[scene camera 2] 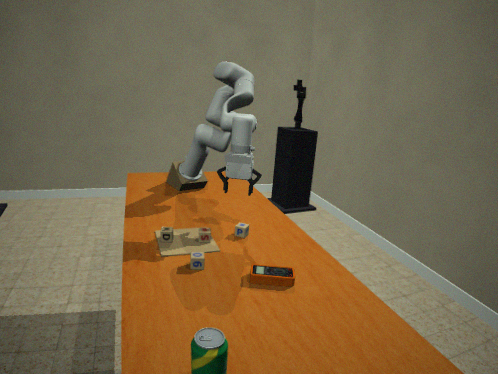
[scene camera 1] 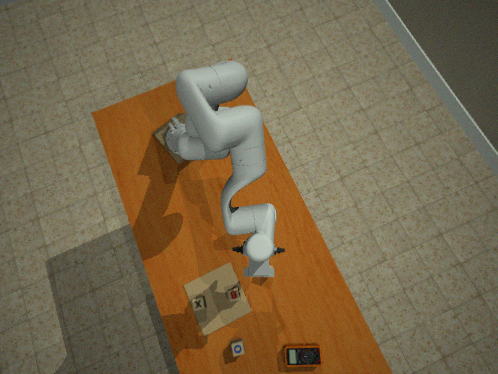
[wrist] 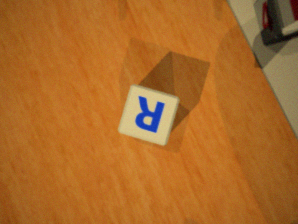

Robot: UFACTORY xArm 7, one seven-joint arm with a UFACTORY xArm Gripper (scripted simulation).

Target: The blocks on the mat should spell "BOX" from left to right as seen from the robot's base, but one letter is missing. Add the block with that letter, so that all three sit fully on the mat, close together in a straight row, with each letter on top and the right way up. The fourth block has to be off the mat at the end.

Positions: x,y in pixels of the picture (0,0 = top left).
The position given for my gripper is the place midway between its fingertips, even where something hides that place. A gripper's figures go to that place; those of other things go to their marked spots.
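My gripper (scene camera 2: 237,193) is 130 cm from the lens. There is a tan mat (scene camera 2: 185,241) as well, and I find it 121 cm from the lens.
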